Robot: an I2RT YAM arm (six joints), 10 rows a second.
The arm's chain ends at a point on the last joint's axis. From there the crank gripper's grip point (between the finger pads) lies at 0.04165 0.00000 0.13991 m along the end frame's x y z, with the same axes.
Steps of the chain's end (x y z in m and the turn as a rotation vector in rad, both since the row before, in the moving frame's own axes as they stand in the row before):
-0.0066, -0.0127, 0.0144, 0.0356, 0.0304, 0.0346
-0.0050, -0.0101, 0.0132, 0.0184, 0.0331, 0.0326
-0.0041, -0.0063, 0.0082, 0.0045, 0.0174, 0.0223
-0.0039, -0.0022, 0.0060, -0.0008, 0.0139, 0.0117
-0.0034, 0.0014, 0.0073, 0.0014, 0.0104, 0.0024
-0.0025, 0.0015, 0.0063, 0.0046, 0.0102, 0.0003
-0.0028, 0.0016, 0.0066, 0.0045, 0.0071, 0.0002
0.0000, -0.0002, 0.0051, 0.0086, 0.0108, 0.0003
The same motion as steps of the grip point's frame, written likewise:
-0.0023, -0.0161, 0.0130, 0.0356, 0.0304, 0.0346
-0.0004, -0.0112, 0.0117, 0.0184, 0.0331, 0.0326
-0.0017, -0.0060, 0.0075, 0.0045, 0.0174, 0.0223
-0.0020, -0.0016, 0.0054, -0.0008, 0.0139, 0.0117
-0.0019, 0.0013, 0.0069, 0.0014, 0.0104, 0.0024
-0.0011, 0.0009, 0.0059, 0.0046, 0.0102, 0.0003
-0.0018, 0.0010, 0.0063, 0.0045, 0.0071, 0.0002
0.0015, -0.0014, 0.0046, 0.0086, 0.0108, 0.0003

